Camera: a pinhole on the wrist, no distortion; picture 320 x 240 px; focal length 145.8 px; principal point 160.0 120.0 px. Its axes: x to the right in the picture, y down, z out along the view. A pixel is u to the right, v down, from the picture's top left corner.
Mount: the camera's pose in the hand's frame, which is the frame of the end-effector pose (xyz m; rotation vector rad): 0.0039 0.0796 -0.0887 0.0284 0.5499 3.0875
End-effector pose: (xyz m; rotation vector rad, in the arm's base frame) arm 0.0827 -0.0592 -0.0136 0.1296 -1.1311 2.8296
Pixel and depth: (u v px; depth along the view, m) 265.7 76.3 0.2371
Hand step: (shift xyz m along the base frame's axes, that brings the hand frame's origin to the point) 0.1404 -0.2518 -0.0942
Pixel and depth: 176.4 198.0 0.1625
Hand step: 0.0093 -0.1047 0.0296
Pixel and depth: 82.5 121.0 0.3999
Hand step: -0.2343 -0.3379 0.0846
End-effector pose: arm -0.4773 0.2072 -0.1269 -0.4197 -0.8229 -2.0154
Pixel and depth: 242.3 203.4 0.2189
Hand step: 0.0922 0.1683 0.0658
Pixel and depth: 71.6 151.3 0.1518
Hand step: 0.0293 -0.0550 0.1415
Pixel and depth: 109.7 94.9 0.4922
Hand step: 0.1679 -0.0013 0.4785
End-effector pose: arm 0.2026 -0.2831 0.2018 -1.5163 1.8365 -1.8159
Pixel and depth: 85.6 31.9 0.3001
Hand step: -0.1750 -0.2851 -0.2345
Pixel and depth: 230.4 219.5 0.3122
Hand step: 0.2701 -0.0840 -0.1368
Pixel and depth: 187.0 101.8 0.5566
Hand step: 0.1518 -0.2927 -0.4271
